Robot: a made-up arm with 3 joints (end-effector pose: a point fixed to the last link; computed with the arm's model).
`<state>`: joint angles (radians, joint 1 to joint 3).
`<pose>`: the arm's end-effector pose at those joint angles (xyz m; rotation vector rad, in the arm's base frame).
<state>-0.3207 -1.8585 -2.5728</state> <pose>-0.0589 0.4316 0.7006 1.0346 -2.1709 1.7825</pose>
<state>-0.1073 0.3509 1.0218</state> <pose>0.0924 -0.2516 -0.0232 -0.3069 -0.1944 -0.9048</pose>
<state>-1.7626 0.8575 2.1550</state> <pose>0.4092 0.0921 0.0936 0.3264 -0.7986 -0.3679</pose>
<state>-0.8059 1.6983 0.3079</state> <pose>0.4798 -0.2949 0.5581 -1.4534 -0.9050 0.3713</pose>
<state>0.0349 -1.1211 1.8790</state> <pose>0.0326 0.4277 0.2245 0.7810 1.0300 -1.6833</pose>
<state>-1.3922 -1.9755 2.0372</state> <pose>-0.4238 0.0907 0.6661 -0.2868 1.9789 -0.4180</pose>
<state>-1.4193 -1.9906 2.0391</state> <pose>-0.4227 0.0786 0.6733 -0.3175 1.9876 -0.3982</pose>
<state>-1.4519 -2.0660 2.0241</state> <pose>-0.4076 0.0630 0.7071 -0.3470 2.0557 -0.3509</pose>
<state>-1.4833 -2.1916 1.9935</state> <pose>-0.3750 0.0477 0.7598 -0.3680 2.1753 -0.2863</pose>
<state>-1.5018 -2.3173 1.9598</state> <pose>-0.3354 0.0387 0.8079 -0.3710 2.2989 -0.2311</pose>
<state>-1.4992 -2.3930 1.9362</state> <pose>-0.3085 0.0383 0.8342 -0.3517 2.3771 -0.2046</pose>
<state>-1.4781 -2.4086 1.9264</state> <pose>-0.3021 0.0445 0.8391 -0.3171 2.3981 -0.2064</pose>
